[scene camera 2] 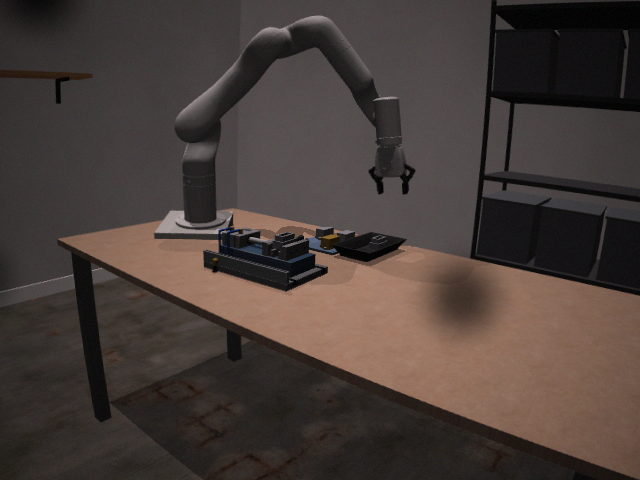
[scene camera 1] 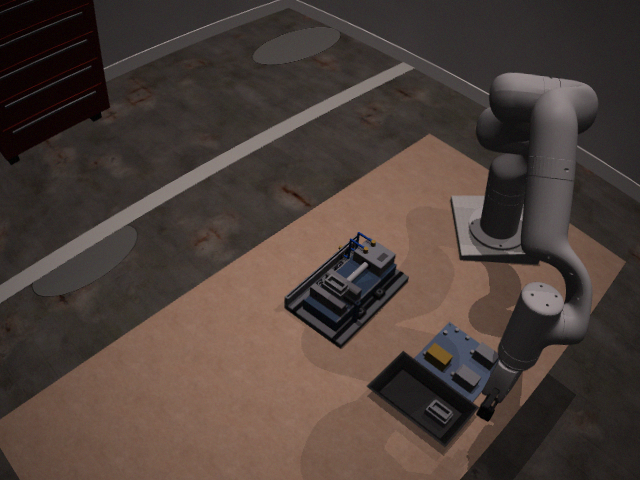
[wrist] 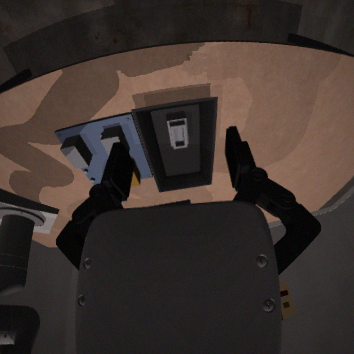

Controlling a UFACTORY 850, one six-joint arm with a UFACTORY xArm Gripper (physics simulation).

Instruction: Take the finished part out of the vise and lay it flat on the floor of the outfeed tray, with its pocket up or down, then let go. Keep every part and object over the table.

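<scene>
A grey part with a pocket sits pocket up between the jaws of the vise. The vise does not show in the wrist view. Another grey pocketed part lies flat, pocket up, in the black outfeed tray, near one end. My gripper is open and empty, pointing down, high above the tray area and well away from the vise. In the wrist view its fingers appear on both sides of the tray.
A blue plate adjoins the tray, bearing a yellow block and two grey blocks. Blue hoses with yellow fittings rise at the vise's far end. The vise stands in a low-walled dark base.
</scene>
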